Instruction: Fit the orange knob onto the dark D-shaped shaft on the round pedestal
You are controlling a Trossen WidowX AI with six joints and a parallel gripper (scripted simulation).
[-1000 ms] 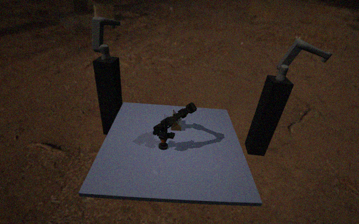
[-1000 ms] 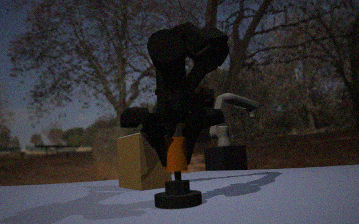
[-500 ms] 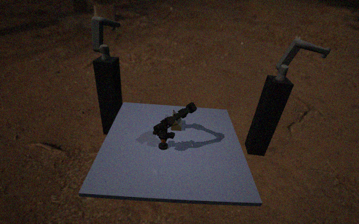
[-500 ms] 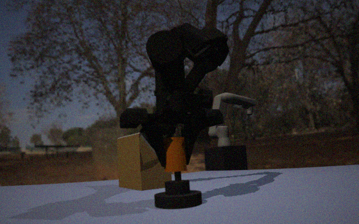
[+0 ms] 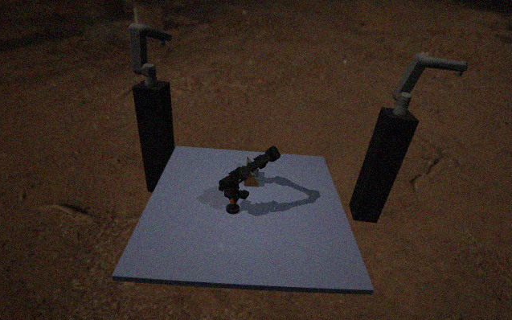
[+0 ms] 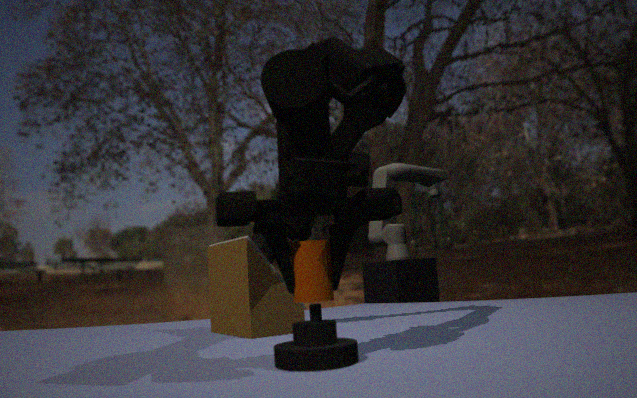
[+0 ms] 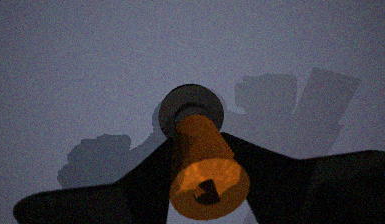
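Right now the orange knob is 20 mm above my gripper tip. Round my gripper tip: pedestal: 40 mm below.
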